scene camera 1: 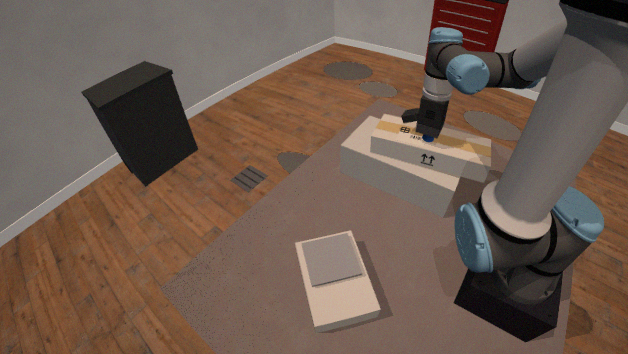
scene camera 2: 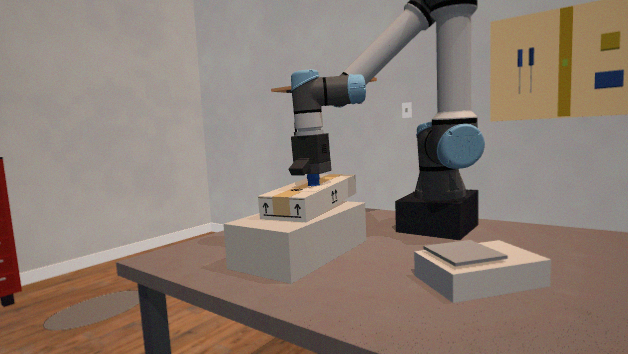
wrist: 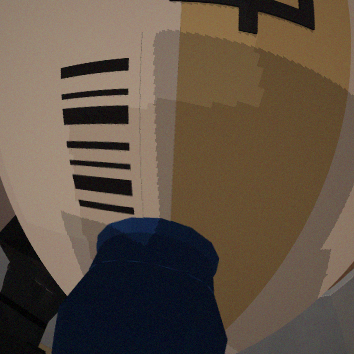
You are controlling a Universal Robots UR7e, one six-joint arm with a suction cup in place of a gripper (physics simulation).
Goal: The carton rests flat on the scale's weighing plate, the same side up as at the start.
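Places are measured from the arm's base along level axes (x left, y back, z up), in millimetres.
Pixels of known places: hand, its tool point: (scene camera 1: 427, 142) (wrist: 160, 231); arm's base, origin of its link: (scene camera 1: 520, 273) (scene camera 2: 440, 195) (wrist: 38, 279).
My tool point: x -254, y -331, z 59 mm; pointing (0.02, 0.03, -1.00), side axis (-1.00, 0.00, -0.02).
Note:
Ahead of a thing's pixels: the offset from my tool point to its middle. Level surfaces: height alone.
The carton {dy +14, dx -15, dz -16 mm} (scene camera 1: 395, 145) (scene camera 2: 322, 202) (wrist: 30, 110) is long, pale and flat, with a tan tape strip and up arrows on its sides. It lies flat on a pale block {dy -56, dx -11, dz -110 mm} (scene camera 1: 390, 181) (scene camera 2: 260, 250), turned a little against it. My suction gripper (scene camera 1: 428, 138) (scene camera 2: 313, 180) (wrist: 155, 295) points down, and its blue cup is pressed on the carton's top, beside the barcode and partly over the tape. The cup looks squashed short. The scale {dy -53, dx +430, dz -132 mm} (scene camera 1: 345, 306) (scene camera 2: 500, 284) stands apart on the table, with its grey weighing plate {dy -79, dx +405, dz -100 mm} (scene camera 1: 332, 260) (scene camera 2: 465, 253) bare. The cup's rim underneath is hidden.
The brown table {dz -166 mm} (scene camera 1: 250, 295) (scene camera 2: 350, 300) carries the block, the scale and my arm's black base (scene camera 1: 505, 310) (scene camera 2: 435, 217). A black cabinet (scene camera 1: 150, 125) stands off the table at the left in scene camera 1, and a red drawer cabinet (scene camera 1: 467, 25) (scene camera 2: 7, 225) stands beyond the table.

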